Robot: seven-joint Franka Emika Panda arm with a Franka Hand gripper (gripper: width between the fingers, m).
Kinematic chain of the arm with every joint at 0, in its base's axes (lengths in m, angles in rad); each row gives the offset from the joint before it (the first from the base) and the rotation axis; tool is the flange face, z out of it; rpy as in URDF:
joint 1: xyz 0 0 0.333 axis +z
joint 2: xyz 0 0 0 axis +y
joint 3: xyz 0 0 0.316 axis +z
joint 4: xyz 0.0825 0 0 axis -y
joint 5: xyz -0.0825 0 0.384 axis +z
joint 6: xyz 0 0 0 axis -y
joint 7: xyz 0.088 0 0 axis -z
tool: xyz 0 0 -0.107 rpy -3.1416 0 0
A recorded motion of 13 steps. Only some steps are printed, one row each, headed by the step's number.
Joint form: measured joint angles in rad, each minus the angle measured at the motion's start. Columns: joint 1, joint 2, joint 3, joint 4, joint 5, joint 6, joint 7.
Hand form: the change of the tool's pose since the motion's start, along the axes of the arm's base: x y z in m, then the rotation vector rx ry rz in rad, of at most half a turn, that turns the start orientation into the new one. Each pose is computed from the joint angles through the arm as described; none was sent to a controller.
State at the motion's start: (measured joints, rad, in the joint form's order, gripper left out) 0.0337 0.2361 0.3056 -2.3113 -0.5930 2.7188 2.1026
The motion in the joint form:
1: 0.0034 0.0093 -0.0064 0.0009 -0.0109 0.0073 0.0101
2: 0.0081 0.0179 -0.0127 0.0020 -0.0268 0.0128 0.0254
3: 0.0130 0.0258 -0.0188 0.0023 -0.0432 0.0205 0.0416
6: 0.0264 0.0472 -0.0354 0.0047 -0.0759 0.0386 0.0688
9: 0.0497 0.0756 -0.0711 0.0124 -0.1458 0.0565 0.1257
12: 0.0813 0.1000 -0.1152 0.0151 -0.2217 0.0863 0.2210
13: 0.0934 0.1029 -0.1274 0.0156 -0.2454 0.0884 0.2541
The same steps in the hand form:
1: 0.0002 -0.0006 -0.0040 0.0008 0.0003 -0.0017
2: 0.0001 -0.0004 -0.0079 -0.0006 -0.0007 -0.0032
3: -0.0004 0.0000 -0.0115 -0.0005 -0.0031 -0.0041
6: -0.0011 0.0009 -0.0209 -0.0003 -0.0049 -0.0006
9: -0.0004 -0.0016 -0.0335 -0.0138 -0.0151 -0.0017
12: -0.0018 -0.0035 -0.0454 -0.0123 -0.0346 -0.0282
13: -0.0029 -0.0029 -0.0475 -0.0153 -0.0415 -0.0377

